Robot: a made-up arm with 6 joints. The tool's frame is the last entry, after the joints. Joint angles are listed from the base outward. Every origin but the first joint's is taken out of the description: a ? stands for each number. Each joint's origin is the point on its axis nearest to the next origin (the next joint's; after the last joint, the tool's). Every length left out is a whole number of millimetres.
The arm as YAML. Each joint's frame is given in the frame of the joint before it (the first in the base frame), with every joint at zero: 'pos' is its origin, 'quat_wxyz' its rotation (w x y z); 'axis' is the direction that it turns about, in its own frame. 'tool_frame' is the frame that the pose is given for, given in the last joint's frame.
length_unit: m
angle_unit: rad
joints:
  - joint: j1
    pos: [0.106, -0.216, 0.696]
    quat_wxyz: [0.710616, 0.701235, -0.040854, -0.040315]
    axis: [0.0, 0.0, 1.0]
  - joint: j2
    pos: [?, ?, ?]
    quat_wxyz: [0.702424, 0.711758, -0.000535, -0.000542]
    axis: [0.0, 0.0, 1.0]
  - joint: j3
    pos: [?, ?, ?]
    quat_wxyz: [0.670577, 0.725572, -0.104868, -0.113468]
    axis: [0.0, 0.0, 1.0]
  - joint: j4
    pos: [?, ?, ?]
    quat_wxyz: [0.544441, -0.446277, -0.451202, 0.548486]
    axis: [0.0, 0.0, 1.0]
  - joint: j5
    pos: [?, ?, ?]
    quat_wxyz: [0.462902, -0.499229, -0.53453, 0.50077]
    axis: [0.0, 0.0, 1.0]
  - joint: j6
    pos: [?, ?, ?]
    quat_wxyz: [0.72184, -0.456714, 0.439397, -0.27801]
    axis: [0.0, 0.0, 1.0]
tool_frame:
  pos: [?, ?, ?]
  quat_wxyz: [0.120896, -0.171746, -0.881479, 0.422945]
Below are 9 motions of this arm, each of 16 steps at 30 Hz.
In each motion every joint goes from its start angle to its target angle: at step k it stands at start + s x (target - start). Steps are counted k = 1, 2, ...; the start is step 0. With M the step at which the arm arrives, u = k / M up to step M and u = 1 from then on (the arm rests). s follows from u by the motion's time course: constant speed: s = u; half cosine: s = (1 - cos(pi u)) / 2; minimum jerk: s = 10 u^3 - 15 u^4 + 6 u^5.
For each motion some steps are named. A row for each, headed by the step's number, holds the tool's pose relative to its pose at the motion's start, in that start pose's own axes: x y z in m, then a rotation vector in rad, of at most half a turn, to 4 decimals.
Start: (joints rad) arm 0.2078 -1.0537 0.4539 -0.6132 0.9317 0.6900
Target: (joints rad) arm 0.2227 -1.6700 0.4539 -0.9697 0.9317 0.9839
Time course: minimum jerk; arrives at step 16
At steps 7, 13, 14, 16:
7: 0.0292 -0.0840 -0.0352 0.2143 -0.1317 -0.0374
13: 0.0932 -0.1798 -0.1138 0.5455 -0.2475 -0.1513
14: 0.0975 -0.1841 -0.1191 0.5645 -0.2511 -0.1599
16: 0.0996 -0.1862 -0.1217 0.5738 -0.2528 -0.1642

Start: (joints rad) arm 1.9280 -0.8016 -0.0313 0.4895 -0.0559 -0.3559
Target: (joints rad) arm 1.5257 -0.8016 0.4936 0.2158 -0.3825 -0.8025
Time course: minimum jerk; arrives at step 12
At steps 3, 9, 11, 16:
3: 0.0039 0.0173 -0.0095 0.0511 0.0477 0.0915
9: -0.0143 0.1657 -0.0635 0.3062 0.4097 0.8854
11: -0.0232 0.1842 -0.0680 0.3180 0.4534 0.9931
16: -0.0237 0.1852 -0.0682 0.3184 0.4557 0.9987

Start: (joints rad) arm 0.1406 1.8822 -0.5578 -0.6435 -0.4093 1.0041
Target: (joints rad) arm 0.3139 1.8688 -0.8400 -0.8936 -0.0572 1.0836
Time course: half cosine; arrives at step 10
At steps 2, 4, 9, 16:
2: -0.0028 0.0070 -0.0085 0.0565 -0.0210 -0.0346
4: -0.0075 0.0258 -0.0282 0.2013 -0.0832 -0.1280
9: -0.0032 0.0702 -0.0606 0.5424 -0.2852 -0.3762
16: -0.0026 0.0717 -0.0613 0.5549 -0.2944 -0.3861

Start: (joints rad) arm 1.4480 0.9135 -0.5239 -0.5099 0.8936 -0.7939
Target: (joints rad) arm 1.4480 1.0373 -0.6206 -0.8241 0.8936 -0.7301
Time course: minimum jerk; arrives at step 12
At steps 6, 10, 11, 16:
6: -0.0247 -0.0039 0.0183 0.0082 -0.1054 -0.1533
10: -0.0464 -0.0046 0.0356 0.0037 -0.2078 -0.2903
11: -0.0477 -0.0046 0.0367 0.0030 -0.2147 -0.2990
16: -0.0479 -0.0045 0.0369 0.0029 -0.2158 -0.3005

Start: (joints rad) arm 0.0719 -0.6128 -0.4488 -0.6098 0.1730 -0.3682
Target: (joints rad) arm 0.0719 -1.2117 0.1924 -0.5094 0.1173 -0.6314
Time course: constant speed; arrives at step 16
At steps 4, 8, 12, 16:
4: 0.0314 0.0030 -0.0602 0.0746 0.1381 0.2324
8: 0.0602 0.0103 -0.1151 0.1154 0.2734 0.4791
12: 0.0863 0.0191 -0.1650 0.1207 0.4053 0.7354
16: 0.1102 0.0272 -0.2105 0.0886 0.5335 0.9960

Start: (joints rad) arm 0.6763 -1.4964 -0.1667 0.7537 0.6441 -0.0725
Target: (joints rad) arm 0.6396 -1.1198 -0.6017 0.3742 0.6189 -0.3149
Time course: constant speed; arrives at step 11
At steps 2, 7, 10, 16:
2: -0.0210 -0.0130 0.0101 0.0436 0.0637 -0.0990
7: -0.0811 -0.0412 0.0413 0.1317 0.2203 -0.3391
10: -0.1204 -0.0550 0.0659 0.1686 0.3115 -0.4773
16: -0.1337 -0.0591 0.0754 0.1780 0.3414 -0.5222

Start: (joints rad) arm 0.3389 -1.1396 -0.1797 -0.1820 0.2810 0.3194
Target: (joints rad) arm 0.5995 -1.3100 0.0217 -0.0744 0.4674 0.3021
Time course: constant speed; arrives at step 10
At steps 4, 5, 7, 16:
4: 0.0259 -0.0066 -0.0046 -0.0224 -0.0120 0.2223
5: 0.0321 -0.0079 -0.0055 -0.0276 -0.0128 0.2784
7: 0.0440 -0.0101 -0.0070 -0.0376 -0.0117 0.3910
16: 0.0607 -0.0128 -0.0088 -0.0509 -0.0028 0.5609

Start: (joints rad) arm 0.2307 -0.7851 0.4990 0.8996 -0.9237 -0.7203
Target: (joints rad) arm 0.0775 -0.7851 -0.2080 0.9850 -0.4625 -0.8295
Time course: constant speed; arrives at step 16
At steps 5, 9, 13, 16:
5: 0.0099 -0.0297 0.0230 0.0889 -0.0665 0.0222
9: 0.0168 -0.0577 0.0371 0.1557 -0.1146 0.0330
13: 0.0231 -0.0886 0.0466 0.2191 -0.1570 0.0381
16: 0.0277 -0.1131 0.0502 0.2645 -0.1844 0.0387

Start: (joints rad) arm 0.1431 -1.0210 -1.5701 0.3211 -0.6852 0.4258
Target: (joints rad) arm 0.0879 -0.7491 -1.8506 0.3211 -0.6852 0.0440
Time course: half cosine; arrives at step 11
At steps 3, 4, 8, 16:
3: 0.0118 -0.0209 0.0199 -0.0365 0.0298 -0.0165
4: 0.0197 -0.0350 0.0345 -0.0603 0.0500 -0.0284
8: 0.0509 -0.0940 0.1072 -0.1527 0.1347 -0.0844
16: 0.0595 -0.1111 0.1332 -0.1777 0.1596 -0.1029

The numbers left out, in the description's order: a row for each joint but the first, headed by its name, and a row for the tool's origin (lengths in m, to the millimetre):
j2: -0.128 0.118 0.0
j3: -0.259 0.407 0.0
j4: 0.099 0.209 0.0
j5: -0.028 0.025 0.0
j6: 0.075 0.154 0.0
tool: 0.008 -0.059 0.0

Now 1 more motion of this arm.
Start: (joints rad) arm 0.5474 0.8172 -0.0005 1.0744 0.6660 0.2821
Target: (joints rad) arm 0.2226 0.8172 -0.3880 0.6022 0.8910 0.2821
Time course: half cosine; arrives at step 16
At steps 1, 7, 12, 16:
1: -0.0011 -0.0017 -0.0001 0.0015 -0.0026 -0.0018
7: -0.0415 -0.0759 -0.0013 0.0497 -0.1190 -0.0755
12: -0.0758 -0.1686 0.0019 0.0758 -0.2742 -0.1542
16: -0.0841 -0.2000 0.0039 0.0781 -0.3295 -0.1776

